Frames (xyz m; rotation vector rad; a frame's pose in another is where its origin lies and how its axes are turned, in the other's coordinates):
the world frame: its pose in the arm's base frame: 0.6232 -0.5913 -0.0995 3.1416 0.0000 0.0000
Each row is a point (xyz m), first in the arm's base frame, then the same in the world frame.
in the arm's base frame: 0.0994 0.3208 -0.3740
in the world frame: -0.5238 -0.9121 0.2745
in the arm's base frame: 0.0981 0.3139 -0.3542
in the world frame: -0.5251 -0.9052 0.2547
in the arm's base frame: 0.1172 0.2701 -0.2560
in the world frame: -0.5060 -0.8614 0.1565
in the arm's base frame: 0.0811 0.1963 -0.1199
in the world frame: -0.5421 -0.7876 0.0204
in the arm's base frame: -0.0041 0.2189 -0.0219
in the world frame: -0.6273 -0.8102 -0.0776
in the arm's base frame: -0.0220 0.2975 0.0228
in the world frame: -0.6452 -0.8888 -0.1223
